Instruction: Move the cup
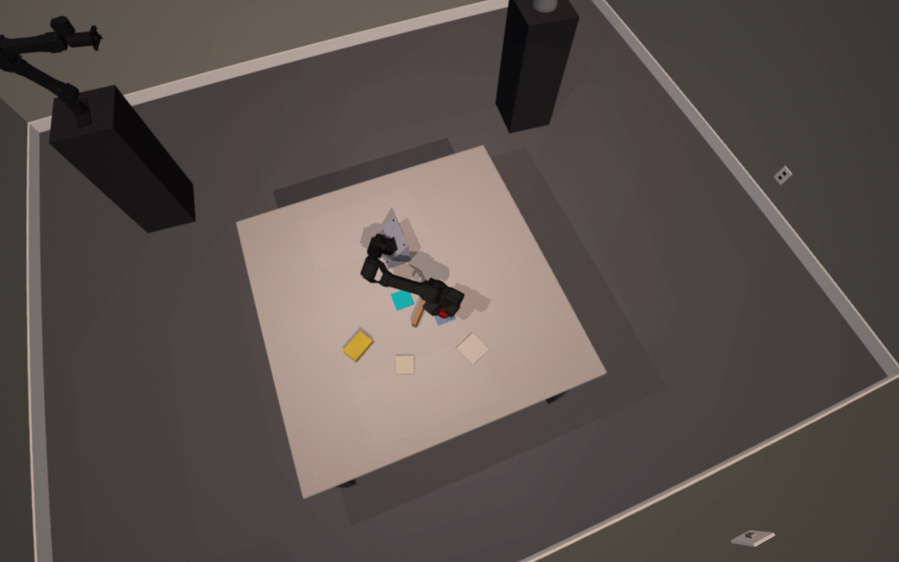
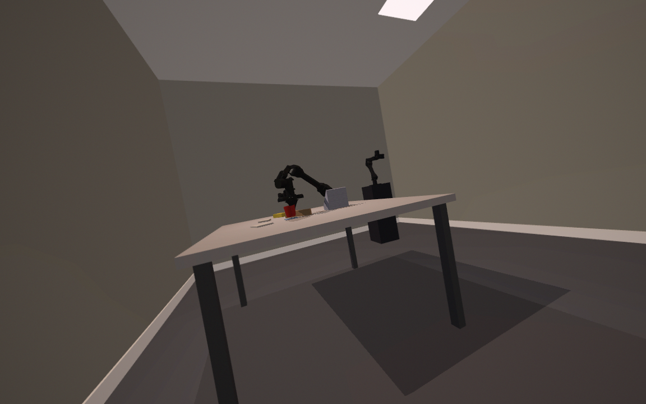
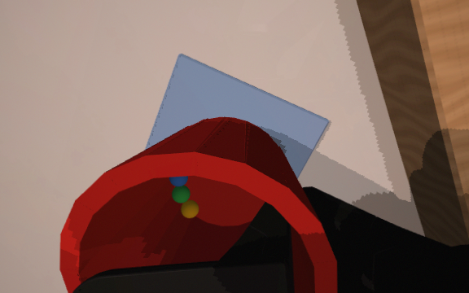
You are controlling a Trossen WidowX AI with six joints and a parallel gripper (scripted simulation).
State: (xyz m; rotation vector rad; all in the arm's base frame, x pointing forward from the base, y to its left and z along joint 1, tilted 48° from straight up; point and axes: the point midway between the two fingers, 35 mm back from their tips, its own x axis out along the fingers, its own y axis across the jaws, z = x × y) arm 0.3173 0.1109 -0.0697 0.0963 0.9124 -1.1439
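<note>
Right now my gripper tip is 9 cm past the teal pad, 14 cm to the left of it and 6 cm above it. The rest, counted from my gripper tip: blue-grey pad (2 cm ahead, 1 cm to the left, 6 cm below); then small tan square (20 cm ahead, 20 cm to the right, 4 cm below); then wooden bar (3 cm behind, 6 cm to the right, 4 cm below).
</note>
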